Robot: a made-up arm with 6 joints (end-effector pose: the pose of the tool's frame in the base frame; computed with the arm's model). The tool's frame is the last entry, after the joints.
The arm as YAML. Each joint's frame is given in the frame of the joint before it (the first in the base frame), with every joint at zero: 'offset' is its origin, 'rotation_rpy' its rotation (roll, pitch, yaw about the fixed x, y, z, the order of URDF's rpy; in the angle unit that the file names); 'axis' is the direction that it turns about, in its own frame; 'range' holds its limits. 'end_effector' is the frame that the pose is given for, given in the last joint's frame.
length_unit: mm
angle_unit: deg
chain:
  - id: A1
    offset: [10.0, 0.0, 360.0]
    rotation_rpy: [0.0, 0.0, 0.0]
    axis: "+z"
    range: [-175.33, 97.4]
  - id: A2
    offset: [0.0, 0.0, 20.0]
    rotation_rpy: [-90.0, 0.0, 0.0]
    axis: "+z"
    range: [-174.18, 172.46]
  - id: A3
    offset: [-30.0, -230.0, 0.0]
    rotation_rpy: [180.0, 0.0, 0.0]
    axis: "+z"
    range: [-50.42, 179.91]
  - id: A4
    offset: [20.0, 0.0, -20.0]
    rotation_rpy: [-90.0, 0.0, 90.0]
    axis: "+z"
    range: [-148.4, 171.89]
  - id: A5
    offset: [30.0, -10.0, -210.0]
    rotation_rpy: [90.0, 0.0, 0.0]
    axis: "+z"
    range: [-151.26, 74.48]
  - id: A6
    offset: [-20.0, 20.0, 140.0]
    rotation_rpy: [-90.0, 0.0, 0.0]
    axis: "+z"
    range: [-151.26, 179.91]
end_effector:
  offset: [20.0, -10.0, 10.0]
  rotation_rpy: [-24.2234, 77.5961, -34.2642]
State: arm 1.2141 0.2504 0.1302 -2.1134 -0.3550 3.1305
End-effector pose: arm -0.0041 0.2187 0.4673 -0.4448 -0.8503 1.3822
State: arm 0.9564 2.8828 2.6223 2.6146 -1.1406 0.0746
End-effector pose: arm 0.0347 0.3575 0.1381 -2.1627 -0.8781 -0.5005
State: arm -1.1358 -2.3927 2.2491 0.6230 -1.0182 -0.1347
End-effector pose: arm -0.0671 -0.0241 -0.0311 0.6023 2.4271 -0.5972
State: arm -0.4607 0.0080 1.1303 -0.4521 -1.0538 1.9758
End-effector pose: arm 0.0218 -0.1346 0.7836 -1.6183 -0.2513 -0.0481
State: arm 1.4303 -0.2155 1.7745 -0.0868 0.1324 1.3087
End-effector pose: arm 0.0998 -0.1832 0.7780 0.8086 -1.8339 -0.2629
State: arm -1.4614 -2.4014 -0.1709 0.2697 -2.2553 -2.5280
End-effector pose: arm -0.1350 0.3449 0.2887 -2.1477 2.2153 0.5764
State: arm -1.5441 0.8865 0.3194 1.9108 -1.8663 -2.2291
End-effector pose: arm 0.1602 -0.3926 0.5482 0.9327 0.5087 2.8532
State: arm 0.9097 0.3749 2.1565 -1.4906 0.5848 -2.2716
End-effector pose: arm 0.0896 0.1473 0.8608 -0.8644 -0.8983 -1.1191
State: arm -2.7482 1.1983 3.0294 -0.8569 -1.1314 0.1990
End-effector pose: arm -0.2453 0.0302 0.7235 -0.8960 -0.3769 -1.7929
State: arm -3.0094 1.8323 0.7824 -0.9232 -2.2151 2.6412
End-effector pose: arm -0.2909 0.0792 0.1270 0.1173 -0.5348 -0.6571
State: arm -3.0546 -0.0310 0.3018 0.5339 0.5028 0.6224
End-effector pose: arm -0.1232 0.0860 0.7598 1.5545 -1.2913 2.3458
